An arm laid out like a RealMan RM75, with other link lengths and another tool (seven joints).
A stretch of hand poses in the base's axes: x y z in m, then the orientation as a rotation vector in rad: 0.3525, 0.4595, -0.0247, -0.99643, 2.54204, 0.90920; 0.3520, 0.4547, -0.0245, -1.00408, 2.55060, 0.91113; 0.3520, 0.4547, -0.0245, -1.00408, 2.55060, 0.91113; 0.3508, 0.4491, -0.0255, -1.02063, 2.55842, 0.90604; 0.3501, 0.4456, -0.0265, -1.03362, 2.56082, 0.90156; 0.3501, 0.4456, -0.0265, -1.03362, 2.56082, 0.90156; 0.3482, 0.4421, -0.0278, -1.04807, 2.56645, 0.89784; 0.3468, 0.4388, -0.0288, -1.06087, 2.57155, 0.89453; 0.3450, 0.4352, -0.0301, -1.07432, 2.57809, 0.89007; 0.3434, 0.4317, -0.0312, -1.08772, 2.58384, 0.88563; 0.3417, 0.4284, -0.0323, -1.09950, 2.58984, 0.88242; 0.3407, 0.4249, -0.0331, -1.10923, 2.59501, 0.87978; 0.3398, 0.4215, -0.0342, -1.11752, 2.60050, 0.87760; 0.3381, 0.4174, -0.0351, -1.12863, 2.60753, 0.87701; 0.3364, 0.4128, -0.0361, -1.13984, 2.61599, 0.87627; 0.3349, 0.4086, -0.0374, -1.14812, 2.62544, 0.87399; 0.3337, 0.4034, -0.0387, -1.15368, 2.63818, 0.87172; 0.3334, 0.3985, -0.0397, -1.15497, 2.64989, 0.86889; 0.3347, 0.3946, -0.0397, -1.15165, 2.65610, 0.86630; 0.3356, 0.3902, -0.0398, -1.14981, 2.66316, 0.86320; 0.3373, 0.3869, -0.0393, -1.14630, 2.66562, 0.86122
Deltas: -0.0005, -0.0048, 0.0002, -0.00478, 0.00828, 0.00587; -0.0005, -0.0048, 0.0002, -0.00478, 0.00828, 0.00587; -0.0017, -0.0104, -0.0008, -0.01449, 0.01316, 0.01668; -0.0024, -0.0139, -0.0018, -0.02052, 0.01383, 0.02500; -0.0024, -0.0139, -0.0018, -0.02052, 0.01383, 0.02500; -0.0043, -0.0174, -0.0031, -0.02805, 0.01762, 0.03452; -0.0057, -0.0207, -0.0041, -0.03477, 0.02113, 0.04294; -0.0075, -0.0243, -0.0054, -0.04289, 0.02534, 0.05161; -0.0091, -0.0278, -0.0065, -0.05061, 0.02900, 0.06023; -0.0108, -0.0311, -0.0076, -0.05749, 0.03335, 0.06792; -0.0118, -0.0346, -0.0084, -0.06327, 0.03716, 0.07427; -0.0127, -0.0380, -0.0095, -0.06867, 0.04133, 0.07969; -0.0144, -0.0421, -0.0104, -0.07458, 0.04780, 0.08733; -0.0161, -0.0467, -0.0114, -0.08126, 0.05539, 0.09501; -0.0176, -0.0509, -0.0127, -0.08856, 0.06278, 0.10040; -0.0188, -0.0561, -0.0140, -0.09684, 0.07257, 0.10395; -0.0191, -0.0610, -0.0150, -0.10402, 0.08083, 0.10449; -0.0178, -0.0649, -0.0150, -0.10755, 0.08429, 0.10186; -0.0169, -0.0693, -0.0151, -0.11203, 0.08837, 0.10018; -0.0152, -0.0726, -0.0146, -0.11346, 0.08908, 0.09750
